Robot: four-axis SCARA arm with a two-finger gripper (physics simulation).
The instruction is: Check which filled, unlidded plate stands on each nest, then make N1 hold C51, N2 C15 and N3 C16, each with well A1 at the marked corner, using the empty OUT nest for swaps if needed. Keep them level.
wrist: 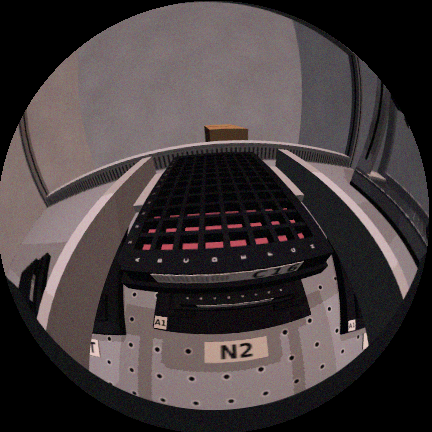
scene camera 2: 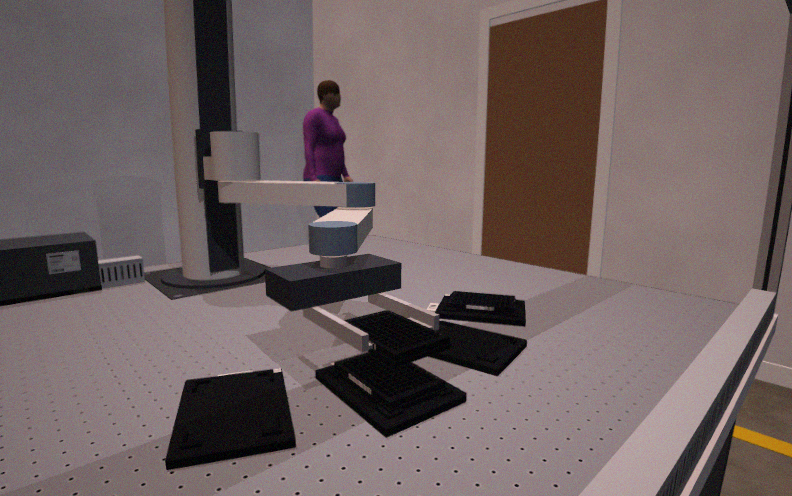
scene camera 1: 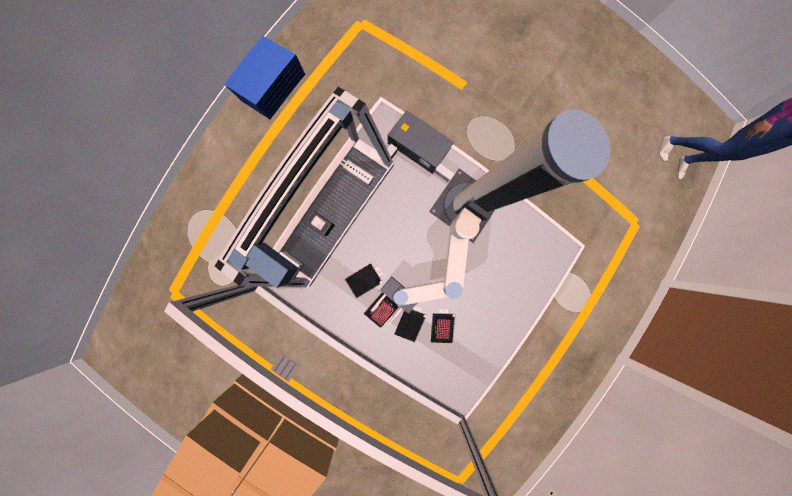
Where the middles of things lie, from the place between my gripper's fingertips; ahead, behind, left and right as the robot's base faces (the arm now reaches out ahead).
My hand is 17 cm to the left of the nest N3 (scene camera 2: 228,415), 10 cm past it and 8 cm above it. The rest, counted from my hand: plate C16 (scene camera 2: 397,340) (2 cm behind, 1 cm below); then nest N2 (scene camera 2: 355,400) (8 cm below, 2 cm behind, 1 cm to the right); then OUT nest (scene camera 2: 467,342) (17 cm to the left, 8 cm below, 4 cm behind).
